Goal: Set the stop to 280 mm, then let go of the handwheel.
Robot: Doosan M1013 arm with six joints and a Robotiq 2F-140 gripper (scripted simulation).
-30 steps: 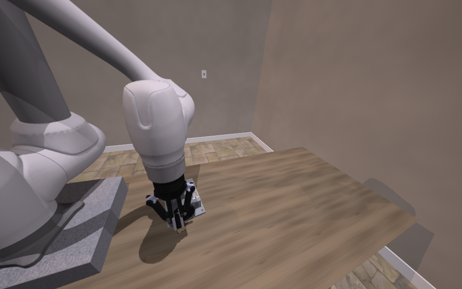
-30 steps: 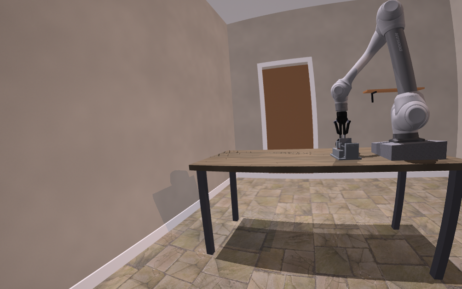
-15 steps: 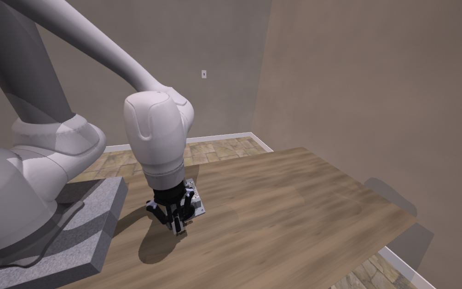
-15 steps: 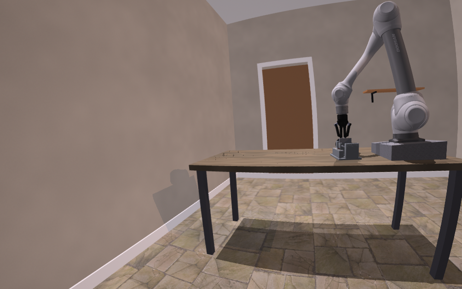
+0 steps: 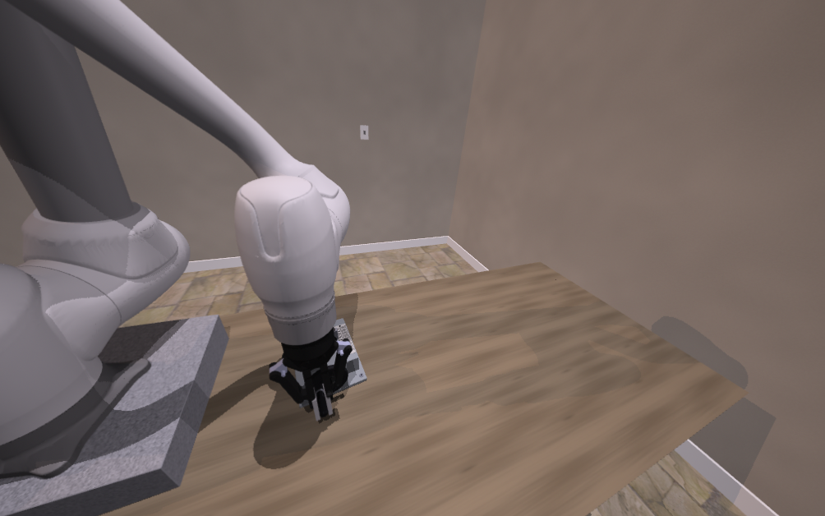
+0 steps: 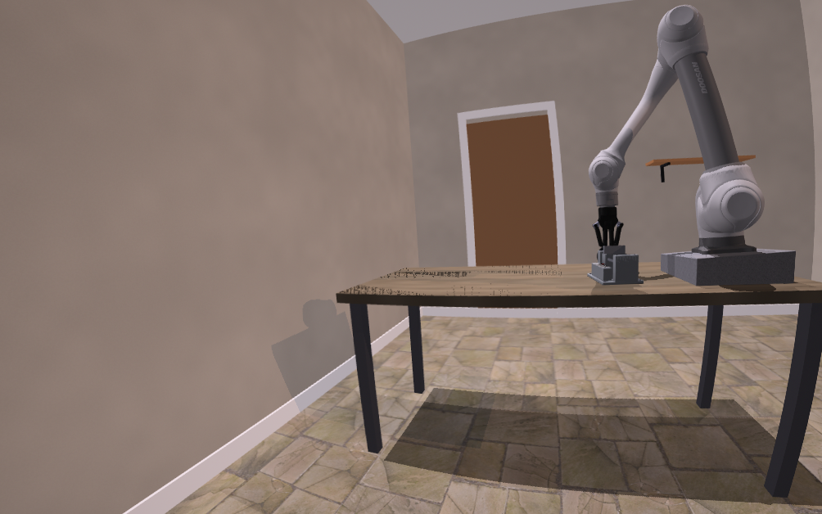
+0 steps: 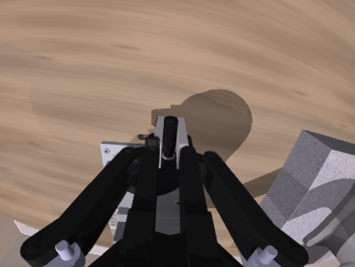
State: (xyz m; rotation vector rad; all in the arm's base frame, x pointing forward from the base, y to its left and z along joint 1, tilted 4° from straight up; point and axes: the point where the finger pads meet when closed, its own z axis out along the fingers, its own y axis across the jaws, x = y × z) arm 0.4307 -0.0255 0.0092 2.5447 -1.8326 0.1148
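Now: the handwheel 20 mm to the left of my hand and 10 mm below it.
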